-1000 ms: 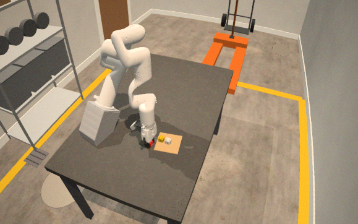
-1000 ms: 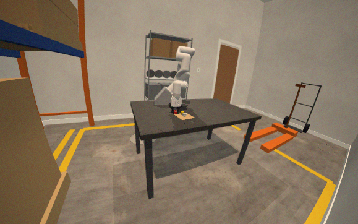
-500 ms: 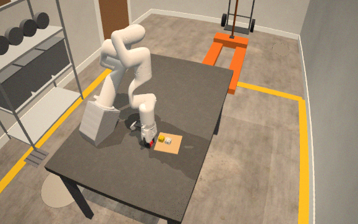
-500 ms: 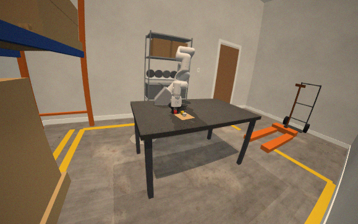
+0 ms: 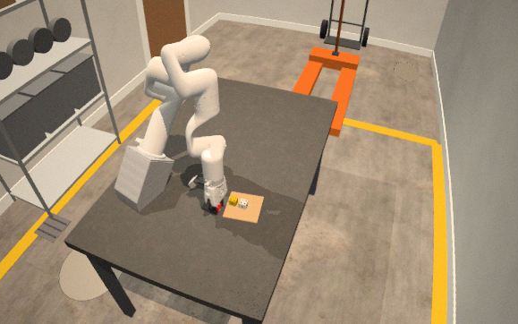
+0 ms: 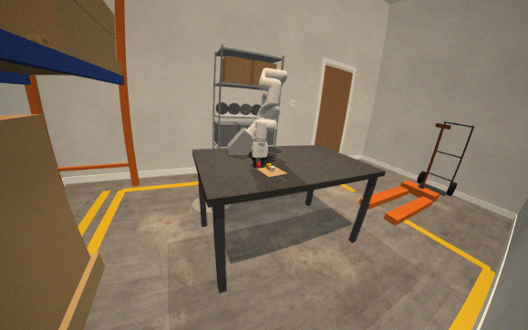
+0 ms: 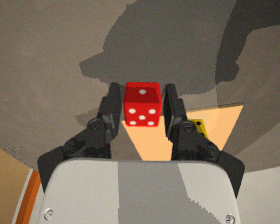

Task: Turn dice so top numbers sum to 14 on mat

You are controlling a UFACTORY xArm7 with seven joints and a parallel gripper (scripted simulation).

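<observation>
My gripper is now 1 cm above the red die. From my hand the other things lie so: mat: 10 cm ahead, 6 cm to the left, 2 cm below; then yellow die: 5 cm to the left, 5 cm ahead; then white die: 9 cm ahead, 6 cm to the left.
</observation>
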